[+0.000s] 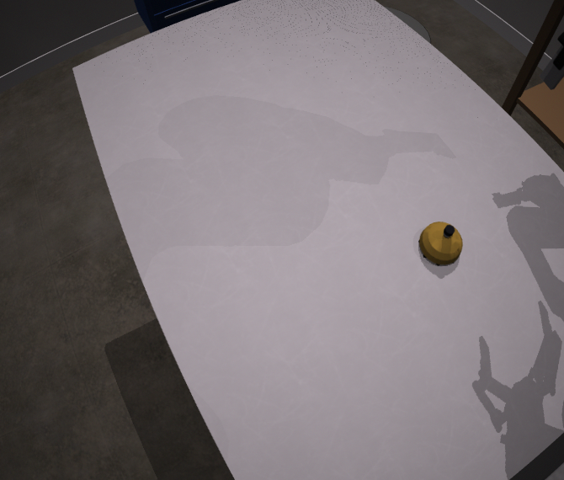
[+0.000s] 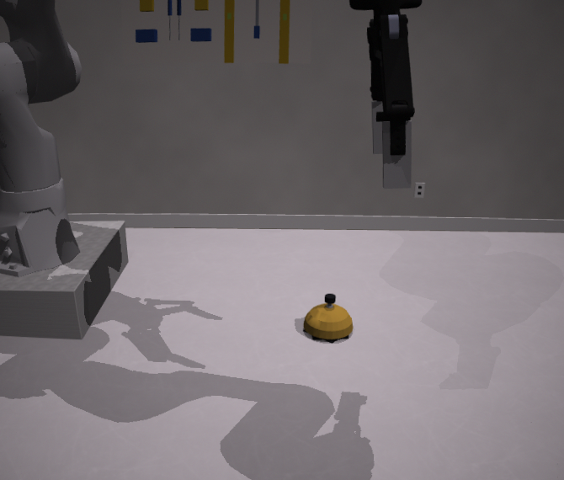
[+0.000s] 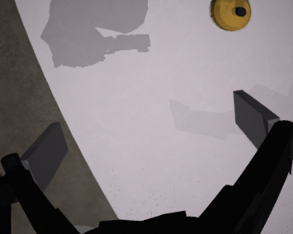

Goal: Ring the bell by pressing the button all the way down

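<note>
Right now my hand is 28 cm above the black button, 20 cm to the right of it and 5 cm past it. From my hand the other things lie so: bell: 30 cm below, 20 cm to the left, 5 cm behind.
</note>
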